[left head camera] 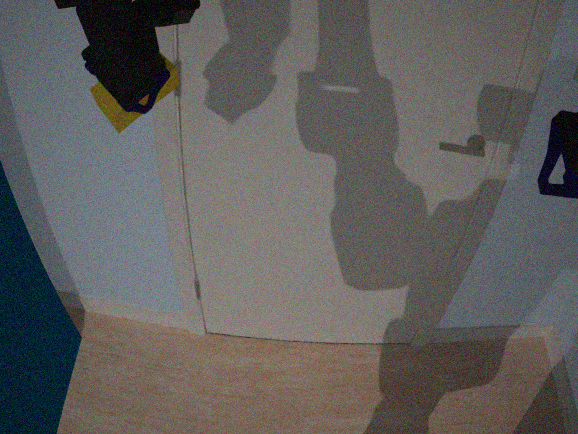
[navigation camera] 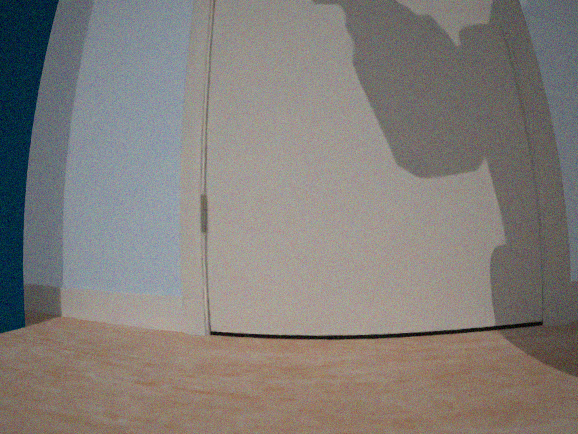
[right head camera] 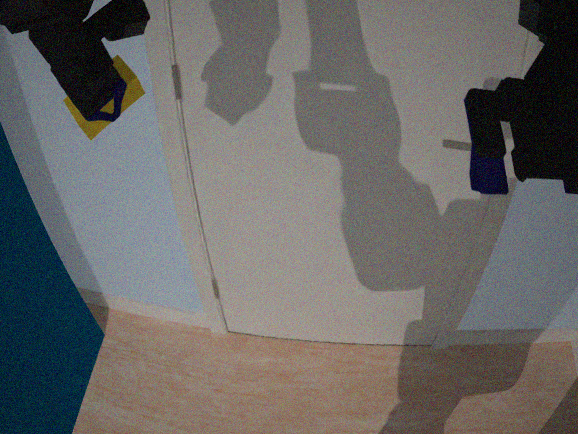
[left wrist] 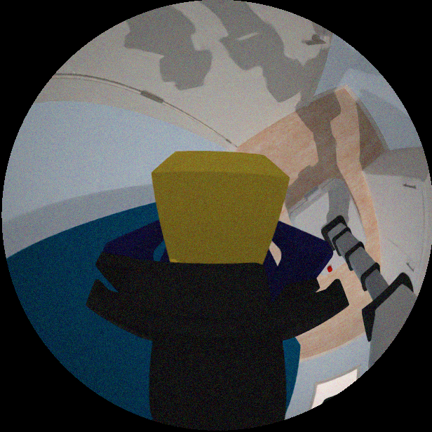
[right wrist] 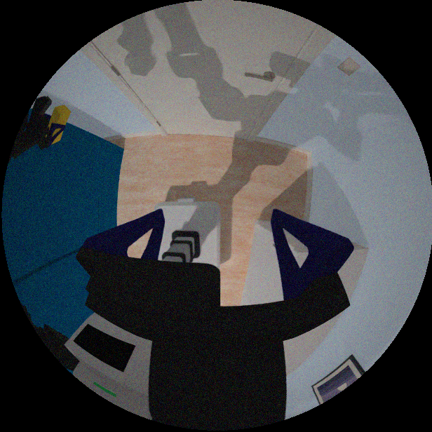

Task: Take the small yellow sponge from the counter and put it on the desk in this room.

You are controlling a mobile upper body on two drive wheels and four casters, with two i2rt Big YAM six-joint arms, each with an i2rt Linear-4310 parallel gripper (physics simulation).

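Frame: origin at the left arm's base, x ahead, y left, z up, level; metres.
Where they show: left gripper, fingertip midpoint: [left head camera: 134, 97] [right head camera: 106, 106]; right gripper, fingertip midpoint: [left head camera: 574, 188] [right head camera: 521, 183].
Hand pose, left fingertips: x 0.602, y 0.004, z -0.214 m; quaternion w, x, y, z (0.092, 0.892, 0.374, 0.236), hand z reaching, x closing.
Observation:
After its pixels a point has its place.
The yellow sponge [left head camera: 117, 117] {x 0.542, y 0.011, z -0.206 m} [right head camera: 90, 131] {x 0.551, y 0.011, z -0.222 m} [left wrist: 220, 210] [right wrist: 61, 114] is a block held up in the air, in front of the light blue wall in the head views. My left gripper [left head camera: 129, 95] {x 0.602, y 0.004, z -0.214 m} [right head camera: 97, 107] {x 0.602, y 0.004, z -0.214 m} [left wrist: 216, 215] is shut on it, with a finger on each side and the sponge sticking out past the tips. My right gripper [right wrist: 217, 214] is open and empty, its fingers wide apart over the floor; part of it shows at the right edge of the left head view. I cannot make out a desk or counter for certain in these views.
A closed door [left head camera: 280, 225] {x 0.971, y -0.228, z -0.818 m} [right head camera: 280, 225] {x 0.973, y -0.200, z -0.821 m} [navigation camera: 325, 200] {x 0.967, y -0.263, z -1.106 m} with a lever handle [left head camera: 462, 148] {x 0.884, y -0.624, z -0.479 m} stands ahead, robot shadows across it. A large teal panel [left head camera: 30, 325] {x 0.716, y 0.555, z -1.022 m} [right head camera: 40, 300] {x 0.736, y 0.553, z -0.937 m} [right wrist: 65, 200] [navigation camera: 12, 150] {x 0.866, y 0.540, z -0.938 m} stands close on the left. Pale furniture [left wrist: 395, 220] with handles shows at the right in the left wrist view.

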